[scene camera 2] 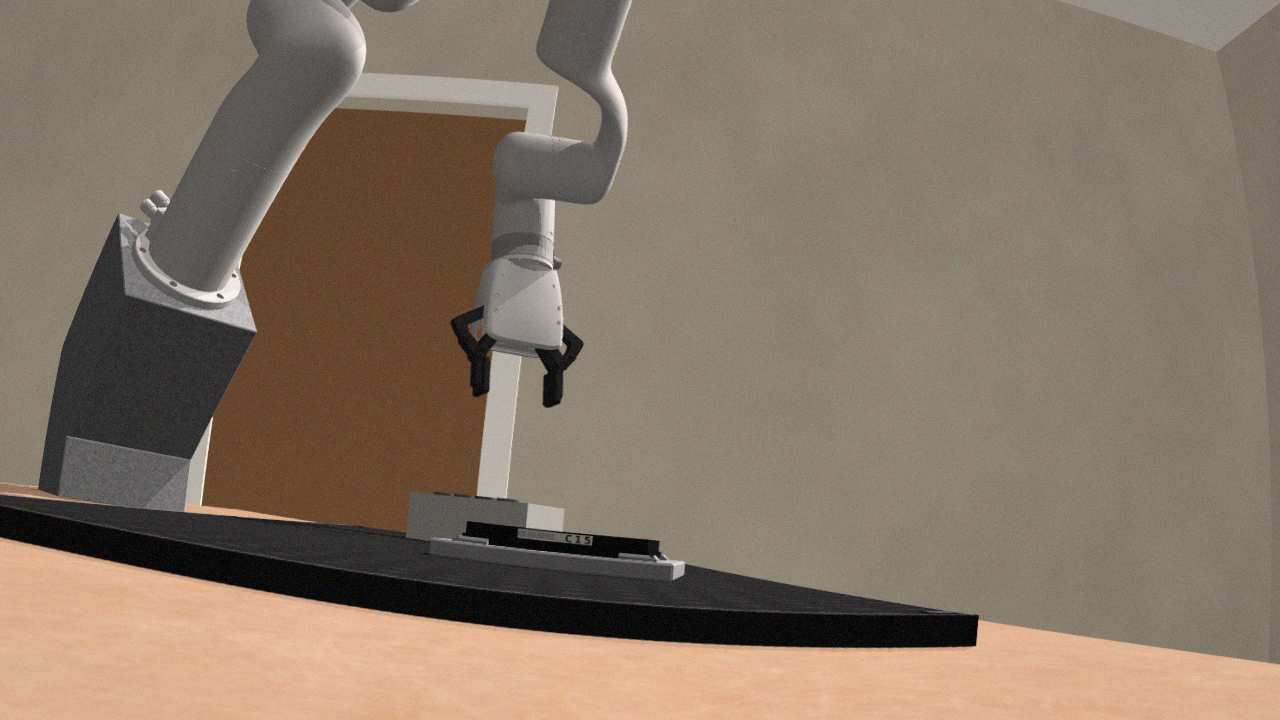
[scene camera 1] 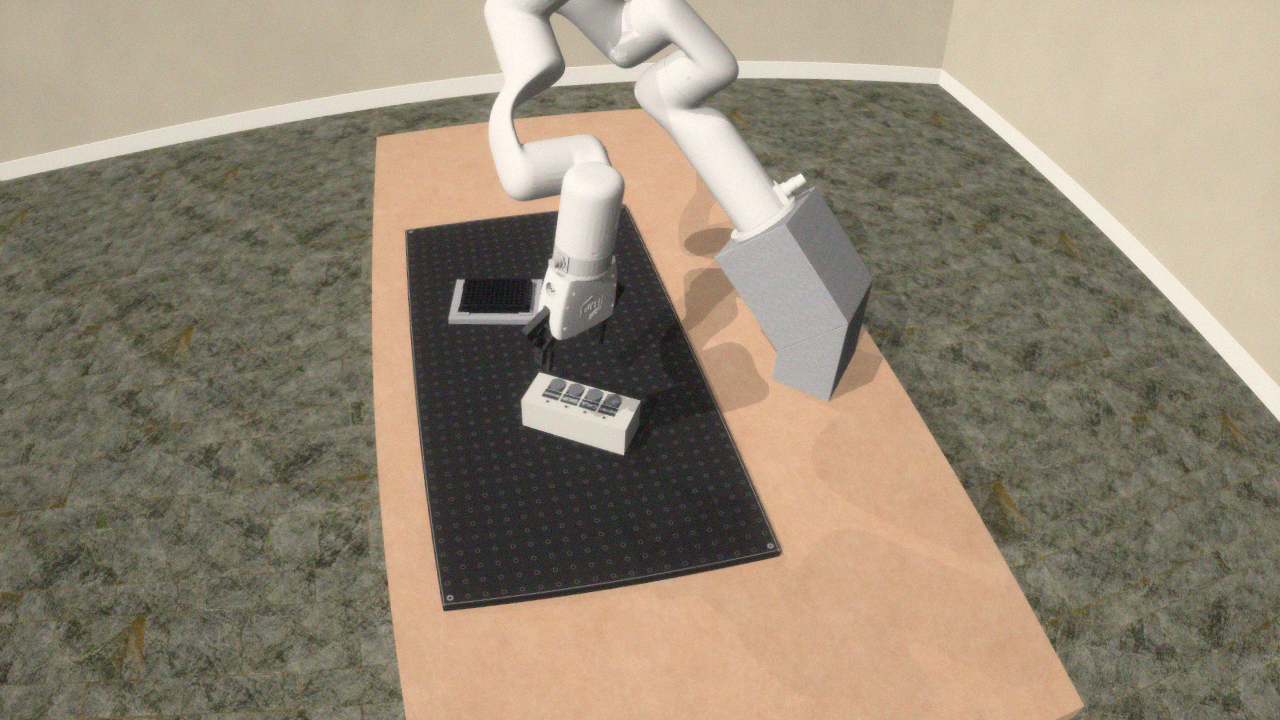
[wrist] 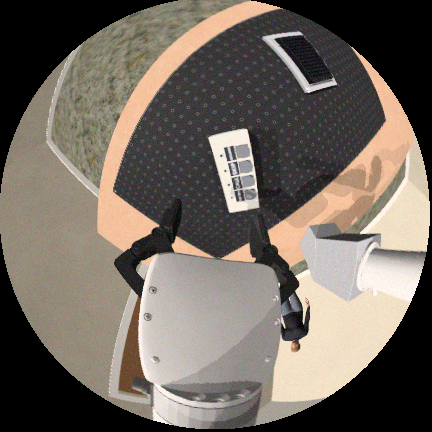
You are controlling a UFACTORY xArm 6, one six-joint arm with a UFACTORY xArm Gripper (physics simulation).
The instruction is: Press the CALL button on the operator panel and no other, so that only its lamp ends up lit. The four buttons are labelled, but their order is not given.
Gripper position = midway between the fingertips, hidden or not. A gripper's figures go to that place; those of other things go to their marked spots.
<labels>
My gripper (scene camera 2: 516, 400) is 0.97 m from the lens. An operator panel (scene camera 2: 430, 516) is 0.94 m from the lens.
</labels>
